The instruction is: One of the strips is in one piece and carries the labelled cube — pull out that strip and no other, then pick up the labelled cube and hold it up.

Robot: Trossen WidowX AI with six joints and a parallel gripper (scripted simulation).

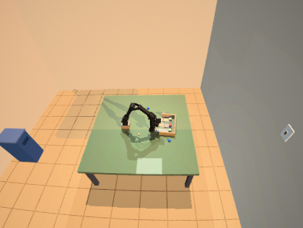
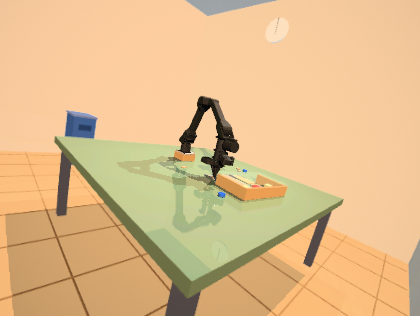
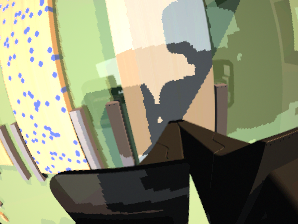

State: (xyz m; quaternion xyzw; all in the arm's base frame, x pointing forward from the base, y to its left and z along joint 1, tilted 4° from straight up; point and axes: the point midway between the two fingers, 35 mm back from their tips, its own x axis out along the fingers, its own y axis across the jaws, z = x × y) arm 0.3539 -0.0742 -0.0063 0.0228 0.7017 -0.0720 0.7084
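Now: gripper tip 100 mm short of the cream strip and 10 mm to the left of it. Also, from my gripper tip: tan piece: 310 mm to the left, 150 mm ahead.
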